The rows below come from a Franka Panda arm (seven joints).
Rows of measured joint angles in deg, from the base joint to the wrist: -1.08 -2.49 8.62 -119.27 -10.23 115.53 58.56; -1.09 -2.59 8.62 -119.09 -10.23 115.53 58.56; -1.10 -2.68 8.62 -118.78 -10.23 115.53 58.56; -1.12 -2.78 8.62 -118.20 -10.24 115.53 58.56; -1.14 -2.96 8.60 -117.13 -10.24 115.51 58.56; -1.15 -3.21 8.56 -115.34 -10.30 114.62 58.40; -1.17 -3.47 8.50 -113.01 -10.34 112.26 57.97; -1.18 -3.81 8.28 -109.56 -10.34 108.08 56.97; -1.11 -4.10 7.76 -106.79 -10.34 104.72 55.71; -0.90 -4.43 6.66 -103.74 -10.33 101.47 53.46; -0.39 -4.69 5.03 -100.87 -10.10 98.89 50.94; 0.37 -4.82 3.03 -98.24 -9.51 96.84 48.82; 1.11 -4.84 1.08 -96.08 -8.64 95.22 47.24; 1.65 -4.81 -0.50 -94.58 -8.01 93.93 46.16; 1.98 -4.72 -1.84 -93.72 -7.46 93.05 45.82; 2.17 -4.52 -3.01 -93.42 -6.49 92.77 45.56; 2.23 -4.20 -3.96 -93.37 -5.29 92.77 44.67
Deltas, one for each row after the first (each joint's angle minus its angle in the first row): -0.01 -0.10 0.00 0.18 0.00 0.00 0.00; -0.02 -0.19 0.00 0.49 0.00 0.00 0.00; -0.04 -0.29 0.00 1.07 -0.01 0.00 0.00; -0.06 -0.47 -0.02 2.14 -0.01 -0.02 0.00; -0.07 -0.72 -0.06 3.93 -0.07 -0.91 -0.16; -0.09 -0.98 -0.12 6.26 -0.11 -3.27 -0.59; -0.10 -1.32 -0.34 9.71 -0.11 -7.45 -1.59; -0.03 -1.61 -0.86 12.48 -0.11 -10.81 -2.85; 0.18 -1.94 -1.96 15.53 -0.10 -14.06 -5.10; 0.69 -2.20 -3.59 18.40 0.13 -16.64 -7.62; 1.45 -2.33 -5.59 21.03 0.72 -18.69 -9.74; 2.19 -2.35 -7.54 23.19 1.59 -20.31 -11.32; 2.73 -2.32 -9.12 24.69 2.22 -21.60 -12.40; 3.06 -2.23 -10.46 25.55 2.77 -22.48 -12.74; 3.25 -2.03 -11.63 25.85 3.74 -22.76 -13.00; 3.31 -1.71 -12.58 25.90 4.94 -22.76 -13.89
